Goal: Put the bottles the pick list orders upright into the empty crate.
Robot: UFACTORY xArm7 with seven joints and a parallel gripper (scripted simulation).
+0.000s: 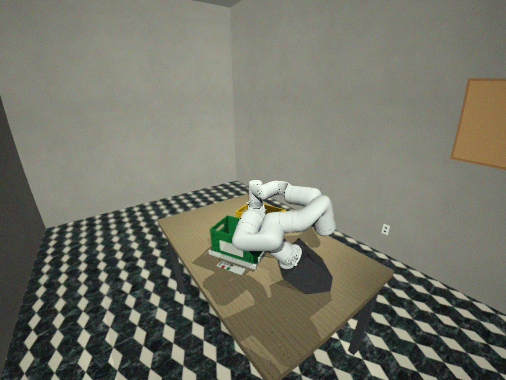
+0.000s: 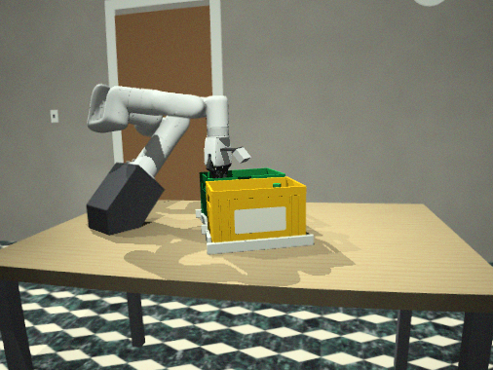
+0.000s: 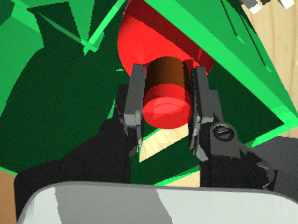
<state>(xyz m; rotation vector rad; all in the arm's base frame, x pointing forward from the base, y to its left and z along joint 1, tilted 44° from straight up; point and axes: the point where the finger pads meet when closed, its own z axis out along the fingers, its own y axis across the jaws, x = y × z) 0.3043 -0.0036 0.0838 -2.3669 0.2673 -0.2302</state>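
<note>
Right now my hand is 140 mm short of the green-capped bottle, 190 mm to the left of it and 70 mm above it. From my hand the other things lie so: red bottle: 70 mm below; green crate: 40 mm ahead, 90 mm to the left, 80 mm below; yellow crate: 180 mm ahead, 100 mm to the right, 80 mm below.
</note>
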